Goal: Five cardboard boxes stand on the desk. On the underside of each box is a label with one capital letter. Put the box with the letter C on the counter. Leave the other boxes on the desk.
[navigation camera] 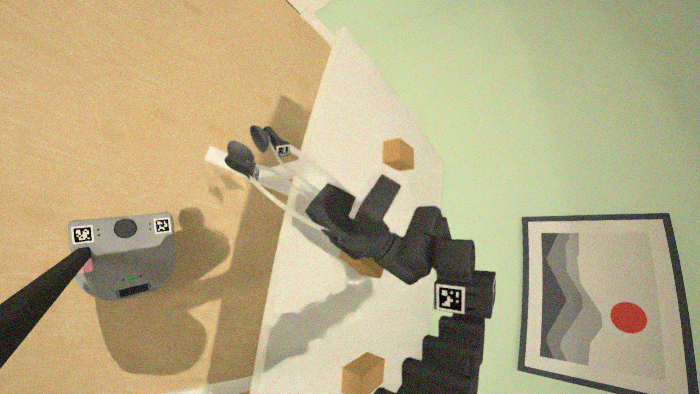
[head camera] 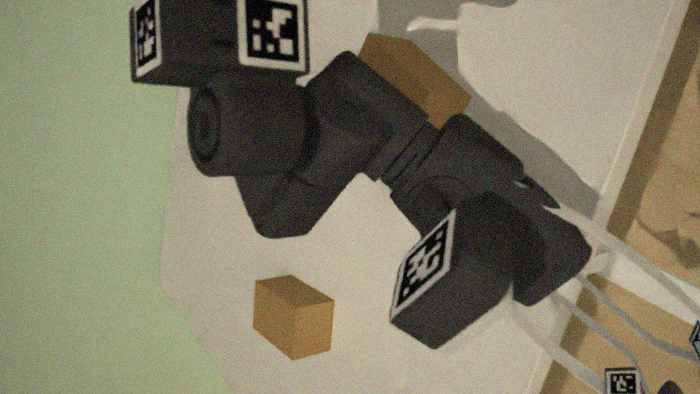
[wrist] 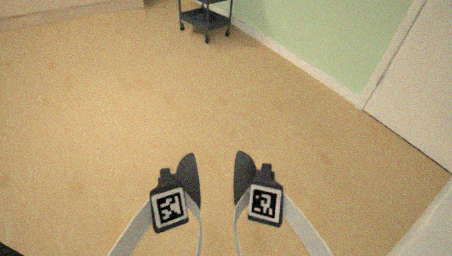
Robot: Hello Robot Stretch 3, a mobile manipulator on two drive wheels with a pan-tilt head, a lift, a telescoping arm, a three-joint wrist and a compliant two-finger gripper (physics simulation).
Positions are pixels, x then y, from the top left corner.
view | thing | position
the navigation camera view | gripper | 239, 137
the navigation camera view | white desk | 320, 314
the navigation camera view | framed picture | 603, 297
